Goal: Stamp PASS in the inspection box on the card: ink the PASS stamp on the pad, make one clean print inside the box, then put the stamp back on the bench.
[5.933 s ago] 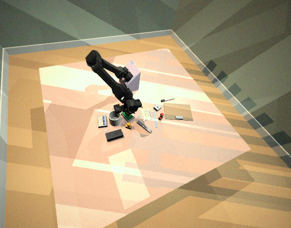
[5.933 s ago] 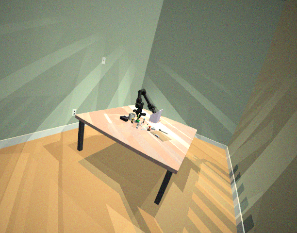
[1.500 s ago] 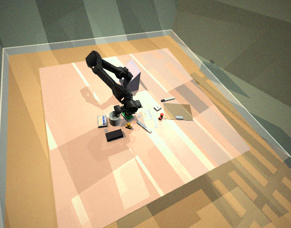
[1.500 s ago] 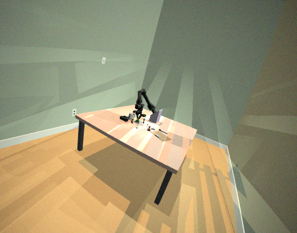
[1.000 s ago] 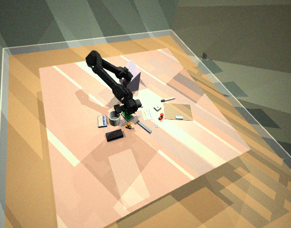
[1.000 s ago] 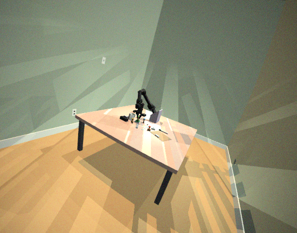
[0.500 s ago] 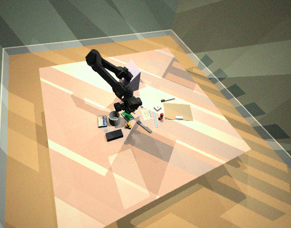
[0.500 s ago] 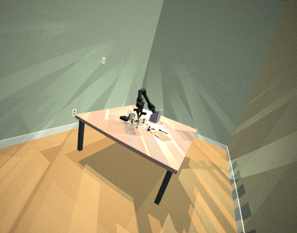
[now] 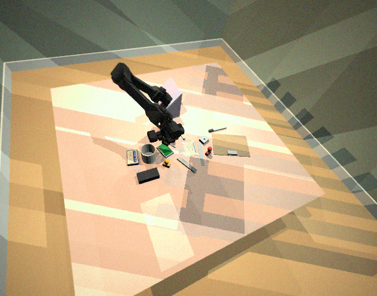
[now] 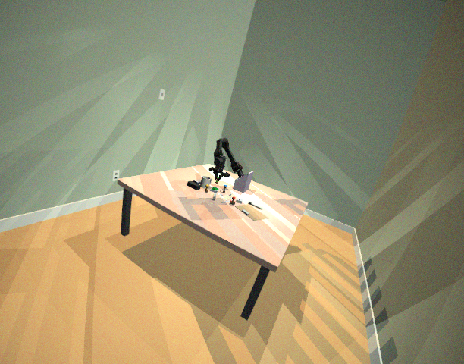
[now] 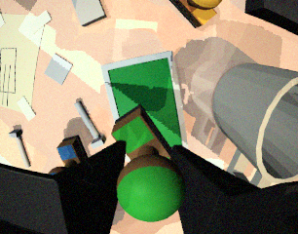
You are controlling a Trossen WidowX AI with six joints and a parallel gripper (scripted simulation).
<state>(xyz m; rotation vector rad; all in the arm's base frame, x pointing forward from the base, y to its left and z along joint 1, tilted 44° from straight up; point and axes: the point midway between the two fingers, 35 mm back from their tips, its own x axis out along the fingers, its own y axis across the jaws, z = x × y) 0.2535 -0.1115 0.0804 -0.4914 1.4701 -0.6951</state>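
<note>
My gripper tip is 5 cm short of the white card, 14 cm to the right of it and 9 cm above it. Also, from my gripper tip: green stamp right at my gripper tip; green ink pad 8 cm below; grey cup 1 cm behind, 10 cm to the right, 5 cm below.
</note>
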